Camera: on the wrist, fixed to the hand. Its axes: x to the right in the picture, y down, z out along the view.
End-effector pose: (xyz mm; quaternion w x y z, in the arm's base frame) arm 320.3 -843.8 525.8 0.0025 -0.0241 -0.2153 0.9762
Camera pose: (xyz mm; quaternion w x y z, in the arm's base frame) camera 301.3 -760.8 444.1 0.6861 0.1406 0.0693 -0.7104
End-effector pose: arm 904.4 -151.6 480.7 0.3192 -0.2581 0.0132 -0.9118
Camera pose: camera 813.2 -148.3 406.0 0.8831 -0.1775 0.1189 -0.4177
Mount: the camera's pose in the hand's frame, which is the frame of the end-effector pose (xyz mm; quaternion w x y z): 24.0 -41.0 -108.0 0.7101 0.0684 -0.0278 0.7002
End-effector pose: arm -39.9 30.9 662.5 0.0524 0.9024 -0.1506 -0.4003
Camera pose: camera 64.5 59.5 709.5 0.2516 0.5278 -0.7677 -0.2624
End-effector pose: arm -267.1 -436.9 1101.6 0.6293 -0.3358 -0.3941 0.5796
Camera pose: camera -152.0 -413.6 1090.1 0.0530 -0.4552 -0.0226 0.8885
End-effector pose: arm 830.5 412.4 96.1 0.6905 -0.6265 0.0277 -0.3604
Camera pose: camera 776.3 310.2 119.3 0.7863 -0.3883 0.4145 0.2431
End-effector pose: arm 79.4 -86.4 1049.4 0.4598 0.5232 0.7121 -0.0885
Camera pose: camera -15.9 -22.8 1077.6 0.3725 0.8991 0.1205 0.1959
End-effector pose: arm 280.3 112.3 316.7 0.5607 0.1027 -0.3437 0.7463
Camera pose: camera 334.2 204.1 265.7 0.1410 0.1086 0.2805 -0.9432
